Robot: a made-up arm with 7 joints. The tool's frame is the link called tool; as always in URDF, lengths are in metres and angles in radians. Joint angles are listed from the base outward.
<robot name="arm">
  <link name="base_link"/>
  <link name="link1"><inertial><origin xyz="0.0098 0.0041 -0.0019"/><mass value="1.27"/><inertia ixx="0.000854" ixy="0" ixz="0" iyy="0.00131" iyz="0.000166" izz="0.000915"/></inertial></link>
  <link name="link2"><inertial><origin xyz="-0.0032 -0.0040 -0.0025"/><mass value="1.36"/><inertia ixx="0.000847" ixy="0" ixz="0" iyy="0.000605" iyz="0" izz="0.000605"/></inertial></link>
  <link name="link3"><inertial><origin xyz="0.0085 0.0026 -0.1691"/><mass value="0.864"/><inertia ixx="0.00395" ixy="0" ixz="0.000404" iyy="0.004" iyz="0" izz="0.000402"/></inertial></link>
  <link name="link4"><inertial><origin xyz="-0.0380 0.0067 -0.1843"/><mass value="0.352"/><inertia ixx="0.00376" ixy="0" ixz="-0.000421" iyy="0.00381" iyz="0" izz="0.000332"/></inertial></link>
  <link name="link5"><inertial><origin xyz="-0.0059 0.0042 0.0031"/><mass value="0.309"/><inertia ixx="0.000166" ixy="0" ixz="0" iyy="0.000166" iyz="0" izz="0.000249"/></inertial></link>
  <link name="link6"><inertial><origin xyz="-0.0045 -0.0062 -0.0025"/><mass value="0.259"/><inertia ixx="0.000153" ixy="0" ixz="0" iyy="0.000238" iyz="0" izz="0.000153"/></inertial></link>
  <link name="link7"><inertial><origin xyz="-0.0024 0.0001 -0.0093"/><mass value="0.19"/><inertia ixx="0.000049" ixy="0" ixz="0" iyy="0.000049" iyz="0" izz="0.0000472"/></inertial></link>
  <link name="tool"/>
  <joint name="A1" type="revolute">
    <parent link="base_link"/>
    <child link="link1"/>
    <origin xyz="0 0 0" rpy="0 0 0"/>
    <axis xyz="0 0.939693 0.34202"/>
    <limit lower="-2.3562" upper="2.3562"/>
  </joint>
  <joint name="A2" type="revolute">
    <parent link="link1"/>
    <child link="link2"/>
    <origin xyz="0 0 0" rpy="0 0 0"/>
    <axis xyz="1 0 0"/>
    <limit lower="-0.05" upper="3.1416"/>
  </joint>
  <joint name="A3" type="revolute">
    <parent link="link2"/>
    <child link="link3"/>
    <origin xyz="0 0 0" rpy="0 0 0"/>
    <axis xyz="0 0 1"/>
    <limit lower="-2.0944" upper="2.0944"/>
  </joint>
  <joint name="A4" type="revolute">
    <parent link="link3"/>
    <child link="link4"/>
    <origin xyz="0.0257 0 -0.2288" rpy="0 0 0"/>
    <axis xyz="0 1 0"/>
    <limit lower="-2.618" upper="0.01"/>
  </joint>
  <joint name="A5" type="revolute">
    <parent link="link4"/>
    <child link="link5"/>
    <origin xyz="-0.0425 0 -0.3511" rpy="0 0 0"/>
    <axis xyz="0 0 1"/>
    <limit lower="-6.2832" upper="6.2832"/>
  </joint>
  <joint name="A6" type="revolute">
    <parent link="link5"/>
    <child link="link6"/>
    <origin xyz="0 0 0" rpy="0 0 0"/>
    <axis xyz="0 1 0"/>
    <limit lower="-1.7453" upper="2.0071"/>
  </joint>
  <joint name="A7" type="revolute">
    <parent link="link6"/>
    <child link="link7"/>
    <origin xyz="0 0 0" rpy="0 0 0"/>
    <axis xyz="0 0 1"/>
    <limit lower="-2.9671" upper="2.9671"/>
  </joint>
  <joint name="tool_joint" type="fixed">
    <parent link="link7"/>
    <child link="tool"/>
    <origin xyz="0 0 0" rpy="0 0 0"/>
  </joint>
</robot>
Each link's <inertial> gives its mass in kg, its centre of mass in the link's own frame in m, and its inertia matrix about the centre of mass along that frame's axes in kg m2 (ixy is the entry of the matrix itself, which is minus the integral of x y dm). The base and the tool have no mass. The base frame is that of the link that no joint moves.
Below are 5 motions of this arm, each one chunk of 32 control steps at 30 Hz.
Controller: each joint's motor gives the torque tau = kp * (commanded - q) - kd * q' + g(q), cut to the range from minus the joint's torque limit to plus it. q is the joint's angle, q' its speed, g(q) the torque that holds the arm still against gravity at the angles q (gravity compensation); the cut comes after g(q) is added. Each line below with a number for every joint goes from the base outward.
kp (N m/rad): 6 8.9 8.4 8.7 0.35 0.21 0.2
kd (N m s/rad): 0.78 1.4 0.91 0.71 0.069 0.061 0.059
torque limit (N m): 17 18 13 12 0.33 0.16 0.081
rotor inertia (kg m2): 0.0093 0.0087 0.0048 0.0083 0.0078 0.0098 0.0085
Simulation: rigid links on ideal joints. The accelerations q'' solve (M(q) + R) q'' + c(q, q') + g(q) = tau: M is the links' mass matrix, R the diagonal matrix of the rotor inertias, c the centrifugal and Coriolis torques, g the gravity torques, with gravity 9.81 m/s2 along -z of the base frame. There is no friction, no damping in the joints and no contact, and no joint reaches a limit. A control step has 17 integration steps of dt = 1/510 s. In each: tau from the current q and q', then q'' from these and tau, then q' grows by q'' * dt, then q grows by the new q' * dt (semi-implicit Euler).
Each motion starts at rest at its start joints. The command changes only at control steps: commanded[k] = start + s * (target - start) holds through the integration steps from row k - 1 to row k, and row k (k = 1, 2, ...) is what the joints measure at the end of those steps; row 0 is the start. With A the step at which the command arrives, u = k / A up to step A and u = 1 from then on. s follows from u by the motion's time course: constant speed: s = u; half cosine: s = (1 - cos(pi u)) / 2; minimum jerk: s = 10 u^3 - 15 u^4 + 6 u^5; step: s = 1 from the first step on.
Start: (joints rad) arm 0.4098 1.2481 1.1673 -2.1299 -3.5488 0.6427 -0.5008
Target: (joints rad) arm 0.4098 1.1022 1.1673 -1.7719 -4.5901 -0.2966 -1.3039
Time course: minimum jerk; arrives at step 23
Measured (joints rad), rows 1 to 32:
1: 0.4098 1.2481 1.1673 -2.1299 -3.5488 0.6427 -0.5008
2: 0.4098 1.2481 1.1673 -2.1298 -3.5490 0.6426 -0.5009
3: 0.4096 1.2482 1.1672 -2.1293 -3.5496 0.6423 -0.5012
4: 0.4093 1.2482 1.1671 -2.1282 -3.5513 0.6416 -0.5019
5: 0.4088 1.2483 1.1669 -2.1258 -3.5549 0.6399 -0.5036
6: 0.4079 1.2484 1.1667 -2.1217 -3.5614 0.6368 -0.5066
7: 0.4068 1.2482 1.1664 -2.1152 -3.5718 0.6316 -0.5115
8: 0.4053 1.2477 1.1662 -2.1058 -3.5873 0.6237 -0.5189
9: 0.4035 1.2467 1.1661 -2.0932 -3.6088 0.6125 -0.5293
10: 0.4015 1.2449 1.1661 -2.0770 -3.6370 0.5973 -0.5433
11: 0.3994 1.2421 1.1663 -2.0572 -3.6726 0.5777 -0.5613
12: 0.3972 1.2382 1.1668 -2.0339 -3.7156 0.5532 -0.5835
13: 0.3951 1.2330 1.1675 -2.0074 -3.7659 0.5236 -0.6100
14: 0.3932 1.2265 1.1684 -1.9784 -3.8230 0.4888 -0.6409
15: 0.3917 1.2186 1.1696 -1.9475 -3.8861 0.4491 -0.6758
16: 0.3907 1.2093 1.1710 -1.9157 -3.9540 0.4047 -0.7144
17: 0.3904 1.1986 1.1725 -1.8840 -4.0253 0.3563 -0.7562
18: 0.3909 1.1867 1.1741 -1.8532 -4.0984 0.3045 -0.8003
19: 0.3923 1.1736 1.1755 -1.8245 -4.1715 0.2504 -0.8461
20: 0.3947 1.1598 1.1768 -1.7986 -4.2429 0.1948 -0.8926
21: 0.3981 1.1454 1.1776 -1.7762 -4.3110 0.1390 -0.9390
22: 0.4023 1.1309 1.1780 -1.7577 -4.3741 0.0839 -0.9842
23: 0.4072 1.1167 1.1777 -1.7433 -4.4311 0.0306 -1.0277
24: 0.4124 1.1032 1.1767 -1.7328 -4.4812 -0.0200 -1.0687
25: 0.4177 1.0909 1.1750 -1.7259 -4.5241 -0.0673 -1.1068
26: 0.4227 1.0803 1.1728 -1.7219 -4.5596 -0.1108 -1.1417
27: 0.4271 1.0715 1.1701 -1.7205 -4.5883 -0.1503 -1.1732
28: 0.4307 1.0646 1.1672 -1.7211 -4.6104 -0.1856 -1.2013
29: 0.4334 1.0598 1.1643 -1.7233 -4.6266 -0.2167 -1.2261
30: 0.4351 1.0570 1.1616 -1.7266 -4.6377 -0.2436 -1.2476
31: 0.4358 1.0560 1.1593 -1.7308 -4.6444 -0.2666 -1.2660
32: 0.4355 1.0567 1.1574 -1.7357 -4.6474 -0.2859 -1.2815

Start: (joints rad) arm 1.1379 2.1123 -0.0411 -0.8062 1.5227 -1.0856 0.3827
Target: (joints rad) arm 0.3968 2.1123 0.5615 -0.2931 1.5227 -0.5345 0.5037
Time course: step
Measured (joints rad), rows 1 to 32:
1: 1.1084 2.0670 0.0489 -0.7938 1.5166 -1.0760 0.3844
2: 1.0316 2.0158 0.1457 -0.7631 1.5104 -1.0540 0.3891
3: 0.9401 1.9869 0.2271 -0.7092 1.5071 -1.0233 0.3959
4: 0.8456 1.9824 0.2993 -0.6374 1.5063 -0.9866 0.4042
5: 0.7527 1.9991 0.3654 -0.5569 1.5071 -0.9461 0.4131
6: 0.6644 2.0320 0.4246 -0.4764 1.5090 -0.9042 0.4223
7: 0.5824 2.0749 0.4747 -0.4036 1.5116 -0.8626 0.4313
8: 0.5083 2.1215 0.5140 -0.3438 1.5147 -0.8229 0.4401
9: 0.4436 2.1664 0.5427 -0.2996 1.5181 -0.7859 0.4483
10: 0.3893 2.2060 0.5624 -0.2710 1.5216 -0.7521 0.4561
11: 0.3463 2.2383 0.5753 -0.2557 1.5250 -0.7219 0.4633
12: 0.3144 2.2629 0.5834 -0.2506 1.5282 -0.6950 0.4700
13: 0.2930 2.2801 0.5882 -0.2525 1.5310 -0.6714 0.4761
14: 0.2812 2.2907 0.5908 -0.2590 1.5334 -0.6508 0.4817
15: 0.2776 2.2955 0.5917 -0.2680 1.5352 -0.6329 0.4867
16: 0.2809 2.2953 0.5913 -0.2782 1.5366 -0.6174 0.4911
17: 0.2897 2.2909 0.5899 -0.2886 1.5375 -0.6040 0.4950
18: 0.3024 2.2832 0.5877 -0.2987 1.5380 -0.5924 0.4984
19: 0.3178 2.2727 0.5848 -0.3080 1.5381 -0.5823 0.5013
20: 0.3345 2.2600 0.5814 -0.3162 1.5379 -0.5735 0.5037
21: 0.3515 2.2458 0.5777 -0.3231 1.5374 -0.5658 0.5057
22: 0.3678 2.2303 0.5739 -0.3283 1.5366 -0.5589 0.5073
23: 0.3826 2.2142 0.5701 -0.3317 1.5356 -0.5528 0.5085
24: 0.3954 2.1977 0.5664 -0.3332 1.5345 -0.5474 0.5094
25: 0.4057 2.1814 0.5632 -0.3327 1.5332 -0.5425 0.5100
26: 0.4133 2.1654 0.5603 -0.3302 1.5319 -0.5381 0.5104
27: 0.4183 2.1501 0.5581 -0.3259 1.5305 -0.5341 0.5106
28: 0.4210 2.1358 0.5564 -0.3200 1.5290 -0.5306 0.5105
29: 0.4215 2.1227 0.5552 -0.3129 1.5276 -0.5275 0.5103
30: 0.4205 2.1109 0.5546 -0.3049 1.5262 -0.5249 0.5100
31: 0.4183 2.1005 0.5544 -0.2967 1.5248 -0.5226 0.5095
32: 0.4153 2.0915 0.5545 -0.2887 1.5235 -0.5208 0.5090

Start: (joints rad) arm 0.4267 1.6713 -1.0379 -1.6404 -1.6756 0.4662 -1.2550
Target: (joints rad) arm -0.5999 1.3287 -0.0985 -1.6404 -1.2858 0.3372 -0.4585
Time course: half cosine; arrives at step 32
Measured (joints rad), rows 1 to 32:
1: 0.4267 1.6712 -1.0378 -1.6403 -1.6756 0.4662 -1.2550
2: 0.4269 1.6709 -1.0371 -1.6401 -1.6755 0.4662 -1.2548
3: 0.4269 1.6700 -1.0356 -1.6395 -1.6752 0.4660 -1.2545
4: 0.4267 1.6684 -1.0328 -1.6384 -1.6744 0.4658 -1.2536
5: 0.4258 1.6657 -1.0284 -1.6367 -1.6732 0.4653 -1.2521
6: 0.4237 1.6619 -1.0219 -1.6346 -1.6711 0.4645 -1.2496
7: 0.4200 1.6567 -1.0131 -1.6320 -1.6680 0.4634 -1.2460
8: 0.4141 1.6501 -1.0015 -1.6291 -1.6639 0.4619 -1.2410
9: 0.4056 1.6419 -0.9869 -1.6259 -1.6584 0.4599 -1.2343
10: 0.3939 1.6321 -0.9691 -1.6227 -1.6516 0.4573 -1.2258
11: 0.3787 1.6205 -0.9478 -1.6195 -1.6432 0.4542 -1.2153
12: 0.3594 1.6071 -0.9230 -1.6165 -1.6334 0.4506 -1.2027
13: 0.3359 1.5920 -0.8947 -1.6137 -1.6221 0.4463 -1.1878
14: 0.3077 1.5750 -0.8628 -1.6113 -1.6093 0.4414 -1.1706
15: 0.2749 1.5564 -0.8276 -1.6092 -1.5950 0.4360 -1.1511
16: 0.2373 1.5363 -0.7894 -1.6078 -1.5795 0.4299 -1.1294
17: 0.1949 1.5149 -0.7483 -1.6069 -1.5627 0.4234 -1.1054
18: 0.1478 1.4925 -0.7048 -1.6067 -1.5449 0.4164 -1.0793
19: 0.0964 1.4697 -0.6594 -1.6072 -1.5263 0.4089 -1.0513
20: 0.0409 1.4468 -0.6124 -1.6086 -1.5070 0.4011 -1.0215
21: -0.0181 1.4245 -0.5645 -1.6107 -1.4873 0.3930 -0.9902
22: -0.0803 1.4032 -0.5160 -1.6136 -1.4674 0.3848 -0.9575
23: -0.1447 1.3836 -0.4673 -1.6172 -1.4475 0.3765 -0.9237
24: -0.2107 1.3662 -0.4190 -1.6215 -1.4280 0.3683 -0.8892
25: -0.2774 1.3514 -0.3714 -1.6263 -1.4089 0.3602 -0.8543
26: -0.3439 1.3396 -0.3249 -1.6316 -1.3907 0.3525 -0.8192
27: -0.4090 1.3310 -0.2798 -1.6374 -1.3734 0.3452 -0.7842
28: -0.4719 1.3258 -0.2365 -1.6435 -1.3574 0.3384 -0.7499
29: -0.5314 1.3239 -0.1953 -1.6498 -1.3428 0.3323 -0.7163
30: -0.5867 1.3254 -0.1568 -1.6562 -1.3299 0.3271 -0.6840
31: -0.6367 1.3299 -0.1213 -1.6625 -1.3187 0.3227 -0.6532
32: -0.6808 1.3372 -0.0892 -1.6686 -1.3094 0.3193 -0.6243

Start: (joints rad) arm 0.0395 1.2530 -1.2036 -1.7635 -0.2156 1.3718 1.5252
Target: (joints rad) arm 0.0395 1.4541 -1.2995 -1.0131 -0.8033 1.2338 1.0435
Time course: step
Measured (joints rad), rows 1 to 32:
1: 0.0210 1.2370 -1.2225 -1.7160 -0.2292 1.3708 1.5199
2: -0.0034 1.2062 -1.2459 -1.6116 -0.2635 1.3671 1.5051
3: -0.0219 1.1780 -1.2633 -1.4853 -0.3119 1.3600 1.4830
4: -0.0328 1.1627 -1.2751 -1.3615 -0.3688 1.3499 1.4556
5: -0.0364 1.1648 -1.2826 -1.2544 -0.4298 1.3373 1.4247
6: -0.0335 1.1837 -1.2872 -1.1690 -0.4910 1.3233 1.3916
7: -0.0255 1.2158 -1.2901 -1.1035 -0.5500 1.3087 1.3576
8: -0.0136 1.2565 -1.2923 -1.0533 -0.6045 1.2942 1.3235
9: 0.0008 1.3014 -1.2943 -1.0140 -0.6534 1.2804 1.2900
10: 0.0165 1.3475 -1.2966 -0.9823 -0.6958 1.2676 1.2579
11: 0.0329 1.3923 -1.2994 -0.9564 -0.7313 1.2562 1.2274
12: 0.0490 1.4345 -1.3026 -0.9351 -0.7600 1.2462 1.1990
13: 0.0642 1.4731 -1.3060 -0.9180 -0.7822 1.2377 1.1729
14: 0.0777 1.5072 -1.3095 -0.9047 -0.7985 1.2307 1.1491
15: 0.0891 1.5367 -1.3127 -0.8952 -0.8096 1.2252 1.1278
16: 0.0979 1.5611 -1.3154 -0.8891 -0.8162 1.2210 1.1089
17: 0.1037 1.5804 -1.3172 -0.8864 -0.8193 1.2182 1.0923
18: 0.1066 1.5947 -1.3182 -0.8866 -0.8196 1.2165 1.0780
19: 0.1067 1.6042 -1.3181 -0.8897 -0.8179 1.2157 1.0658
20: 0.1042 1.6090 -1.3171 -0.8951 -0.8149 1.2158 1.0556
21: 0.0996 1.6096 -1.3153 -0.9026 -0.8112 1.2164 1.0472
22: 0.0933 1.6063 -1.3129 -0.9119 -0.8072 1.2175 1.0404
23: 0.0860 1.5995 -1.3100 -0.9225 -0.8034 1.2190 1.0351
24: 0.0779 1.5898 -1.3070 -0.9341 -0.7999 1.2206 1.0310
25: 0.0696 1.5777 -1.3040 -0.9464 -0.7971 1.2223 1.0281
26: 0.0613 1.5638 -1.3012 -0.9590 -0.7949 1.2240 1.0261
27: 0.0534 1.5485 -1.2987 -0.9716 -0.7935 1.2255 1.0250
28: 0.0460 1.5324 -1.2966 -0.9839 -0.7929 1.2269 1.0245
29: 0.0393 1.5159 -1.2949 -0.9957 -0.7929 1.2282 1.0246
30: 0.0335 1.4996 -1.2936 -1.0067 -0.7935 1.2292 1.0251
31: 0.0285 1.4837 -1.2928 -1.0169 -0.7946 1.2300 1.0259
32: 0.0243 1.4687 -1.2923 -1.0260 -0.7962 1.2306 1.0270

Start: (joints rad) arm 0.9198 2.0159 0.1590 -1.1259 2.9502 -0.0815 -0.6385
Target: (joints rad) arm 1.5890 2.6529 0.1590 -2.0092 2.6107 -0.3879 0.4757
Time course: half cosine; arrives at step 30
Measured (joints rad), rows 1 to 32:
1: 0.9200 2.0160 0.1590 -1.1260 2.9502 -0.0815 -0.6385
2: 0.9208 2.0166 0.1591 -1.1263 2.9501 -0.0816 -0.6382
3: 0.9229 2.0180 0.1592 -1.1274 2.9498 -0.0819 -0.6376
4: 0.9266 2.0207 0.1594 -1.1300 2.9492 -0.0826 -0.6362
5: 0.9324 2.0251 0.1594 -1.1348 2.9481 -0.0838 -0.6338
6: 0.9406 2.0314 0.1595 -1.1427 2.9462 -0.0856 -0.6298
7: 0.9512 2.0399 0.1595 -1.1544 2.9434 -0.0882 -0.6239
8: 0.9644 2.0508 0.1594 -1.1705 2.9395 -0.0917 -0.6158
9: 0.9801 2.0644 0.1595 -1.1915 2.9344 -0.0962 -0.6051
10: 0.9981 2.0807 0.1597 -1.2174 2.9280 -0.1017 -0.5914
11: 1.0183 2.0999 0.1602 -1.2484 2.9203 -0.1082 -0.5746
12: 1.0404 2.1220 0.1611 -1.2841 2.9111 -0.1158 -0.5544
13: 1.0641 2.1469 0.1626 -1.3243 2.9006 -0.1244 -0.5307
14: 1.0892 2.1747 0.1649 -1.3684 2.8888 -0.1339 -0.5034
15: 1.1154 2.2049 0.1681 -1.4157 2.8759 -0.1443 -0.4726
16: 1.1424 2.2374 0.1722 -1.4655 2.8618 -0.1556 -0.4383
17: 1.1700 2.2717 0.1772 -1.5172 2.8469 -0.1675 -0.4007
18: 1.1982 2.3073 0.1831 -1.5698 2.8312 -0.1801 -0.3600
19: 1.2267 2.3438 0.1897 -1.6228 2.8150 -0.1932 -0.3165
20: 1.2554 2.3805 0.1966 -1.6754 2.7985 -0.2066 -0.2706
21: 1.2845 2.4168 0.2036 -1.7268 2.7817 -0.2204 -0.2225
22: 1.3139 2.4521 0.2103 -1.7766 2.7650 -0.2342 -0.1728
23: 1.3435 2.4859 0.2161 -1.8240 2.7484 -0.2481 -0.1220
24: 1.3735 2.5176 0.2207 -1.8685 2.7321 -0.2618 -0.0706
25: 1.4037 2.5468 0.2236 -1.9097 2.7164 -0.2752 -0.0190
26: 1.4341 2.5730 0.2245 -1.9470 2.7013 -0.2882 0.0321
27: 1.4645 2.5960 0.2231 -1.9800 2.6869 -0.3006 0.0822
28: 1.4946 2.6156 0.2194 -2.0083 2.6734 -0.3122 0.1308
29: 1.5239 2.6315 0.2134 -2.0317 2.6610 -0.3229 0.1772
30: 1.5520 2.6438 0.2054 -2.0498 2.6498 -0.3326 0.2210
31: 1.5782 2.6525 0.1958 -2.0628 2.6398 -0.3412 0.2618
32: 1.6020 2.6579 0.1850 -2.0707 2.6312 -0.3485 0.2991

